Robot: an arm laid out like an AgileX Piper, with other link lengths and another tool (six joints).
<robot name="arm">
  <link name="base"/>
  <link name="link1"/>
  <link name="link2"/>
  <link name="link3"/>
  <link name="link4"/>
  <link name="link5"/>
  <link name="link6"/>
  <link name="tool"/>
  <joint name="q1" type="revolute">
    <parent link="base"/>
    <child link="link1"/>
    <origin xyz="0 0 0.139" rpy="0 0 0"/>
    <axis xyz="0 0 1"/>
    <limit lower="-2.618" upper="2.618"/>
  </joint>
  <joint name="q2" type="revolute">
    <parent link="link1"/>
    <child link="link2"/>
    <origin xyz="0 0 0" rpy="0 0 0"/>
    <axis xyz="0 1 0"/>
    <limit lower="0" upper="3.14"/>
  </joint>
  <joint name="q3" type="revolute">
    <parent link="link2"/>
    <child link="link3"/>
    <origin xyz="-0.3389 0 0.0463" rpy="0 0 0"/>
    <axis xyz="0 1 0"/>
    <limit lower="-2.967" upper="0"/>
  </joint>
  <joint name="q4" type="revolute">
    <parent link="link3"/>
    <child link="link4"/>
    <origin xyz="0.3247 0 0.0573" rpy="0 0 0"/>
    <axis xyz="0.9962 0 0.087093"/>
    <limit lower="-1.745" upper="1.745"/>
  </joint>
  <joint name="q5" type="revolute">
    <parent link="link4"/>
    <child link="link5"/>
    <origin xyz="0 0 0" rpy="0 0 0"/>
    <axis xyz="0 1 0"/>
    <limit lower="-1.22" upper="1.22"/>
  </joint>
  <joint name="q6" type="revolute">
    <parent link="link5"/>
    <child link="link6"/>
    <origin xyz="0.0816 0 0.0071" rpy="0 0 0"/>
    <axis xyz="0.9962 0 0.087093"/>
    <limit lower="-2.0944" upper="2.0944"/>
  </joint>
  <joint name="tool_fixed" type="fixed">
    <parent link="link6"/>
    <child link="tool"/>
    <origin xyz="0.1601 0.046 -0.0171" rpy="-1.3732 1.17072 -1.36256"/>
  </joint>
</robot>
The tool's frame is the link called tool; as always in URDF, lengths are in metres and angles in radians.
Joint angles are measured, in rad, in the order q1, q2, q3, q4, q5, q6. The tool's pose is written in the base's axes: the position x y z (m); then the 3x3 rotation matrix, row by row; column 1 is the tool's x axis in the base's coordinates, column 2 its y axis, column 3 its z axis. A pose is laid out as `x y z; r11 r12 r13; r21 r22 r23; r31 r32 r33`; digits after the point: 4 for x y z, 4 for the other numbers.
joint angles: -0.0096, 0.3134, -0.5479, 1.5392, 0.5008, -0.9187
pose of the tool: 0.1710 0.1622 0.4750; 0.1918 -0.5282 0.8271; 0.1940 0.8466 0.4957; -0.9621 0.0654 0.2649
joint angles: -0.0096, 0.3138, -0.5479, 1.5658, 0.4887, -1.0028
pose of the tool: 0.1730 0.1600 0.4753; 0.2341 -0.5077 0.8291; 0.1483 0.8615 0.4856; -0.9608 0.0093 0.2770
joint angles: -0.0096, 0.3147, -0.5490, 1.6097, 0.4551, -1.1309
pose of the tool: 0.1784 0.1532 0.4772; 0.2952 -0.4580 0.8385; 0.0799 0.8864 0.4560; -0.9521 -0.0676 0.2983
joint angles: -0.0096, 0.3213, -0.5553, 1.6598, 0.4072, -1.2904
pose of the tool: 0.1875 0.1427 0.4799; 0.3567 -0.3795 0.8536; -0.0160 0.9111 0.4118; -0.9341 -0.1605 0.3189
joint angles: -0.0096, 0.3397, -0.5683, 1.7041, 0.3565, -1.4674
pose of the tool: 0.2005 0.1300 0.4813; 0.3989 -0.2834 0.8721; -0.1398 0.9211 0.3633; -0.9063 -0.2669 0.3278
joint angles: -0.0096, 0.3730, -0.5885, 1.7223, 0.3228, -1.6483
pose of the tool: 0.2162 0.1191 0.4791; 0.4161 -0.1914 0.8889; -0.2926 0.8974 0.3302; -0.8609 -0.3975 0.3174
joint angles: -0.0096, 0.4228, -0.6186, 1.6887, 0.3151, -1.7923
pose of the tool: 0.2336 0.1123 0.4741; 0.4116 -0.1268 0.9025; -0.4505 0.8325 0.3224; -0.7922 -0.5393 0.2856
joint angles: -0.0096, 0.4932, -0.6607, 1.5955, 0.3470, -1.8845
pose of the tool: 0.2525 0.1124 0.4653; 0.4032 -0.1104 0.9084; -0.5941 0.7235 0.3516; -0.6961 -0.6814 0.2261
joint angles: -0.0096, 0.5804, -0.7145, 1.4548, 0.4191, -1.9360
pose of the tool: 0.2715 0.1181 0.4507; 0.4083 -0.1420 0.9017; -0.7107 0.5705 0.4116; -0.5729 -0.8089 0.1320
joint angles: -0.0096, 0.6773, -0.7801, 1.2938, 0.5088, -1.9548
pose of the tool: 0.2899 0.1232 0.4324; 0.4254 -0.2032 0.8819; -0.7873 0.3976 0.4713; -0.4464 -0.8948 0.0091
